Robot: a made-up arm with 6 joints.
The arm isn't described. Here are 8 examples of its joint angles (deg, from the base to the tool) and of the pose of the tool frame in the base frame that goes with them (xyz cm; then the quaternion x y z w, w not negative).
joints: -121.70 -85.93 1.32 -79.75 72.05 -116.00
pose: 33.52 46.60 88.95 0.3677 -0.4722 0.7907 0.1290
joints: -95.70 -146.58 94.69 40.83 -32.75 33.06
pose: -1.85 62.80 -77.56 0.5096 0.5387 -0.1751 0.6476
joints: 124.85 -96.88 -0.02 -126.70 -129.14 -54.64
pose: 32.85 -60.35 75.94 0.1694 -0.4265 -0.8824 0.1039
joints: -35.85 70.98 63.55 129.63 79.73 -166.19
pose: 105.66 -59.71 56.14 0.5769 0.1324 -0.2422 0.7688
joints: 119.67 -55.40 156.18 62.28 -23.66 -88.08
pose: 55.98 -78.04 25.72 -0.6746 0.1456 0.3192 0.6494
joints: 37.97 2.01 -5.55 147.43 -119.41 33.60
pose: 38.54 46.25 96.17 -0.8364 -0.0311 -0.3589 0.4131
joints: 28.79 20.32 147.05 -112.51 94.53 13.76
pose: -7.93 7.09 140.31 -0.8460 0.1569 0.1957 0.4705
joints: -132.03 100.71 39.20 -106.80 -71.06 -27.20
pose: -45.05 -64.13 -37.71 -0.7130 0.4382 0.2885 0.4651
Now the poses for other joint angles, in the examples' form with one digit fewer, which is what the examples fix.
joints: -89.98 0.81 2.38 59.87 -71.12 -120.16
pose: -4.0 -52.8 108.4 0.104 0.503 0.844 0.152
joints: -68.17 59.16 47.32 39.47 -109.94 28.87
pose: 35.9 -101.5 58.5 0.112 0.603 -0.532 0.585
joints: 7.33 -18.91 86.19 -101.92 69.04 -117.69
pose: -24.8 7.0 147.1 -0.478 -0.361 -0.411 0.687
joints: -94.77 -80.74 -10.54 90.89 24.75 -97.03
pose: 7.7 65.6 97.3 -0.419 -0.695 -0.153 0.565
